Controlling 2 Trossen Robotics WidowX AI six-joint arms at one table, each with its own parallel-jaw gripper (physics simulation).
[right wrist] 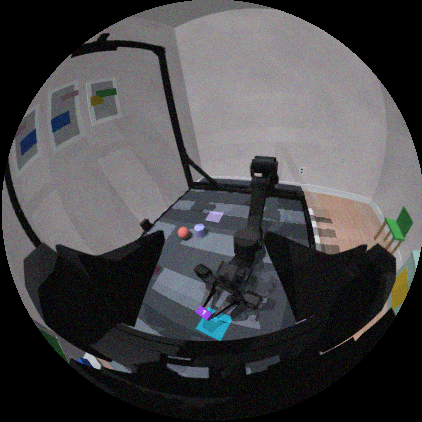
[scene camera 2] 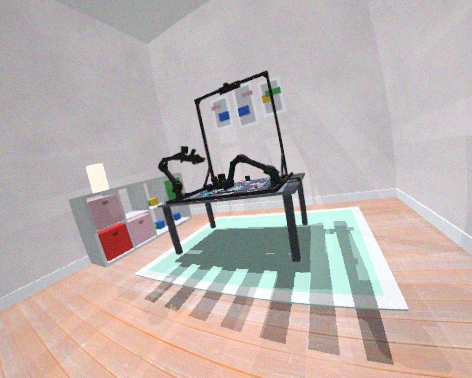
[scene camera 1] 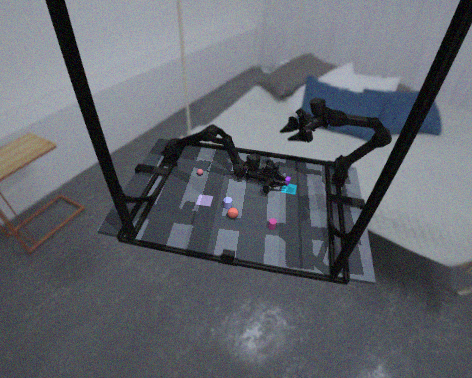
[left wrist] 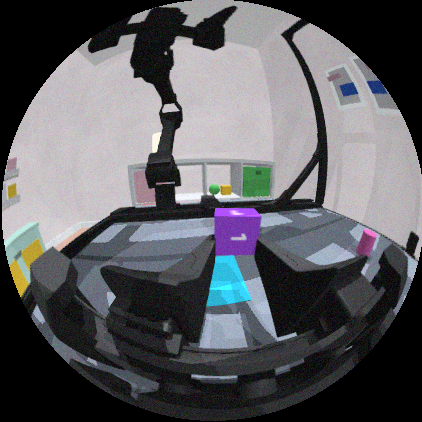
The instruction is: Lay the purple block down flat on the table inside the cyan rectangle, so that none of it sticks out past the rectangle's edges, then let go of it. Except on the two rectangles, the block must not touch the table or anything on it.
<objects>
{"left gripper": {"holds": "purple block"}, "right gripper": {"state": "open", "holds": null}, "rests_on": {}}
</objects>
